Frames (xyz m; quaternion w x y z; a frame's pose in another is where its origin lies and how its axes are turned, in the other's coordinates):
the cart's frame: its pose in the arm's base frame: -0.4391 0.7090 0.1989 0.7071 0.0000 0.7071 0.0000
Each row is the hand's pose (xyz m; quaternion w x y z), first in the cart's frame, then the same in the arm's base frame.
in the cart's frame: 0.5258 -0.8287 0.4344 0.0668 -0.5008 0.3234 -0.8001
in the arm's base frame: -0.0047 -0.1197 -0.3269 0.1814 0.9199 -0.2759 0.2116
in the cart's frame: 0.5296 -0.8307 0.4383 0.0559 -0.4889 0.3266 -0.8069
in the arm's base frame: -0.0008 -0.1217 -0.3307 0.1914 0.9163 -0.2705 0.2249
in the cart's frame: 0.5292 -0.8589 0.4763 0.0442 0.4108 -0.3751 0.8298
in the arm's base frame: 0.0372 -0.1499 -0.3303 0.2965 0.8772 -0.2340 0.2963
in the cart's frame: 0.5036 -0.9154 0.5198 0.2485 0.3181 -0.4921 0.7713
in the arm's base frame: 0.0807 -0.2064 -0.3047 0.5237 0.7703 -0.1723 0.3205
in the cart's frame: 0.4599 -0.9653 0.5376 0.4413 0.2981 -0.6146 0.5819
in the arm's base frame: 0.0985 -0.2563 -0.2610 0.7467 0.6223 -0.1225 0.2007
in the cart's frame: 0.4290 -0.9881 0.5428 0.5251 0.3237 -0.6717 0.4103
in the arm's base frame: 0.1037 -0.2791 -0.2301 0.8462 0.5190 -0.1037 0.0612
